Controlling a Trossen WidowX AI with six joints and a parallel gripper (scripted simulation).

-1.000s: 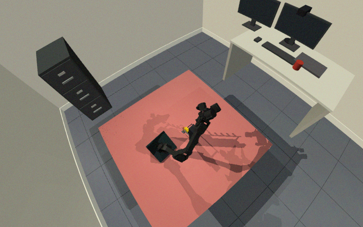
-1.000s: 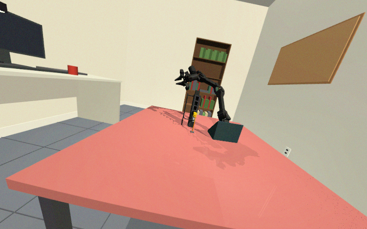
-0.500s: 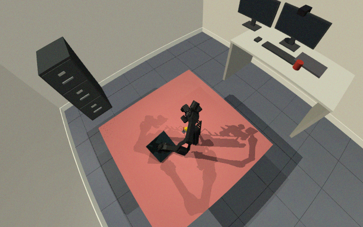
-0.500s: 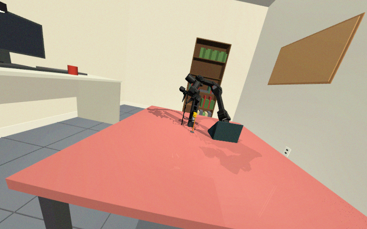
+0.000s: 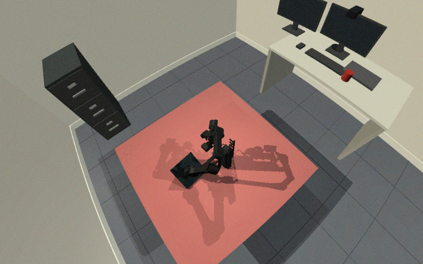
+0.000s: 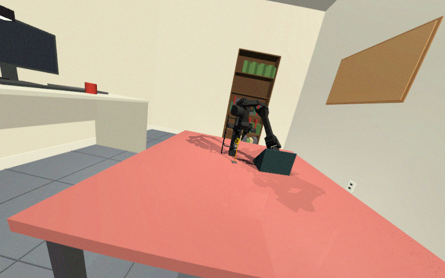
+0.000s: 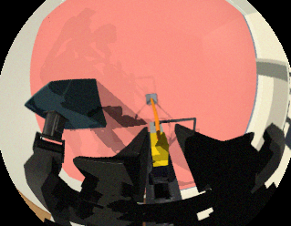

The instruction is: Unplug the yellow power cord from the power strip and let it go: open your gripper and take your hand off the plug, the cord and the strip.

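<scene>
The yellow plug lies 10 mm ahead of my gripper tip, 70 mm to the right of it and 10 mm below it.
</scene>
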